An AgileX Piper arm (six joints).
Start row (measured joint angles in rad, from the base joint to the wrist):
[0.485 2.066 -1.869 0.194 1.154 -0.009]
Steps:
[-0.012 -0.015 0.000 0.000 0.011 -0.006]
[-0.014 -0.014 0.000 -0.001 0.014 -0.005]
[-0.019 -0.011 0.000 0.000 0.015 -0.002]
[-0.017 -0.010 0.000 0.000 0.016 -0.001]
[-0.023 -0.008 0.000 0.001 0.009 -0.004]
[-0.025 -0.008 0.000 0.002 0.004 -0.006]
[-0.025 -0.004 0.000 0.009 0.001 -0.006]
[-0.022 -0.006 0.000 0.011 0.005 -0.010]
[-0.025 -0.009 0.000 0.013 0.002 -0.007]
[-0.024 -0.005 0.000 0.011 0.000 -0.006]
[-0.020 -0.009 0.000 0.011 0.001 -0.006]
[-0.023 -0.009 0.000 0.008 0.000 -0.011]
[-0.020 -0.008 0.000 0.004 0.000 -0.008]
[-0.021 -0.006 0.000 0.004 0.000 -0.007]
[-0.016 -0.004 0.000 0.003 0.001 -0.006]
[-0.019 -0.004 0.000 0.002 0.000 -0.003]
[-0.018 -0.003 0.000 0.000 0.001 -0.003]
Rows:
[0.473 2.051 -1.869 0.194 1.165 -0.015]
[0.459 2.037 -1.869 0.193 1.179 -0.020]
[0.440 2.026 -1.869 0.193 1.194 -0.022]
[0.423 2.016 -1.869 0.193 1.210 -0.023]
[0.400 2.008 -1.869 0.194 1.219 -0.027]
[0.375 2.000 -1.869 0.196 1.223 -0.033]
[0.350 1.996 -1.869 0.205 1.224 -0.039]
[0.328 1.990 -1.869 0.216 1.229 -0.049]
[0.303 1.981 -1.869 0.229 1.231 -0.056]
[0.279 1.976 -1.869 0.240 1.231 -0.062]
[0.259 1.967 -1.869 0.251 1.232 -0.068]
[0.236 1.958 -1.869 0.259 1.232 -0.079]
[0.216 1.950 -1.869 0.263 1.232 -0.087]
[0.195 1.944 -1.869 0.267 1.232 -0.094]
[0.179 1.940 -1.869 0.270 1.233 -0.100]
[0.160 1.936 -1.869 0.272 1.233 -0.103]
[0.142 1.933 -1.869 0.272 1.234 -0.106]

